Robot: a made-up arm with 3 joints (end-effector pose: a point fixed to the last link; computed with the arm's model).
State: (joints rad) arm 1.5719 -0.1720 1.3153
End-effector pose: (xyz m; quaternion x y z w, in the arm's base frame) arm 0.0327 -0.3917 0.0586 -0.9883 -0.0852 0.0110 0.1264
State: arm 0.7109 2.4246 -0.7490
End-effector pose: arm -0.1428 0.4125 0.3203 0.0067 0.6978 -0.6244 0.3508
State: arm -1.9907 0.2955 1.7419
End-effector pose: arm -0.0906 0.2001 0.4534 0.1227 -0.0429 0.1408 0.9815
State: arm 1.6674 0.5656 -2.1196
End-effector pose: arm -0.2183 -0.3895 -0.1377 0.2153 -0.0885 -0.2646 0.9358
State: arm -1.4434 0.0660 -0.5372
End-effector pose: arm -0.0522 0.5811 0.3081 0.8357 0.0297 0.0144 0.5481
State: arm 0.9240 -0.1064 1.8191
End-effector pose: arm 0.0077 -0.1698 -0.1610 -0.9788 -0.0479 -0.0230 0.1977
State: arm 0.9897 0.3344 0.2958
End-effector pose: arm -0.1526 -0.3031 -0.1560 -0.5910 0.1565 -0.0566 0.7893
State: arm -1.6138 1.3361 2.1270
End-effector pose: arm -0.1657 0.0123 0.3950 -0.1992 -0.1828 0.5919 0.7593
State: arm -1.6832 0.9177 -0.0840
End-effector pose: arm -0.3419 0.2489 0.3597 0.6931 0.3087 0.3176 0.5688
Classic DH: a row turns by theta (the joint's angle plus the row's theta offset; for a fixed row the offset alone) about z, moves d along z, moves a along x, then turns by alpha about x. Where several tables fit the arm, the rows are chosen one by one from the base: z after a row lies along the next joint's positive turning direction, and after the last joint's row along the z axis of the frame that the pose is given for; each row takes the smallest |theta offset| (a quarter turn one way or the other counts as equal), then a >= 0, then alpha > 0; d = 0 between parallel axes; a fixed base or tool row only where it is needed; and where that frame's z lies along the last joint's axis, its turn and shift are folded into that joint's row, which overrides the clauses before.
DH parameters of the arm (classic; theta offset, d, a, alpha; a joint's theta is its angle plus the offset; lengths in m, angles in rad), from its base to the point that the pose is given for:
base (fixed): -1.5708 0.184 0 1.5708
joint 1: -1.5708 -0.096 0.078 1.5708
joint 2: 0 0.234 0.368 -1.5708
joint 3: 1.5708 0.116 0.095 -1.5708
tool (fixed): 1.5708 -0.087 0 0

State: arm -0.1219 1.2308 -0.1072
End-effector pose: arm -0.3807 0.1628 0.0794 0.0933 0.5773 0.0042 0.8112
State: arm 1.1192 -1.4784 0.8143
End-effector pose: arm 0.4424 -0.1578 -0.0098 -0.6082 -0.6659 0.1023 0.4197
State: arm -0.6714 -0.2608 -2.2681
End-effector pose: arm 0.0832 0.5817 0.0333 0.9865 -0.0908 0.0931 0.1000
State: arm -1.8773 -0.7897 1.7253
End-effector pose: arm 0.1995 0.2788 0.4429 0.0701 0.0879 -0.3745 0.9204
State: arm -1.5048 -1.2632 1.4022
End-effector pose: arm 0.3363 0.2842 0.2978 0.0414 -0.0691 -0.5864 0.8060
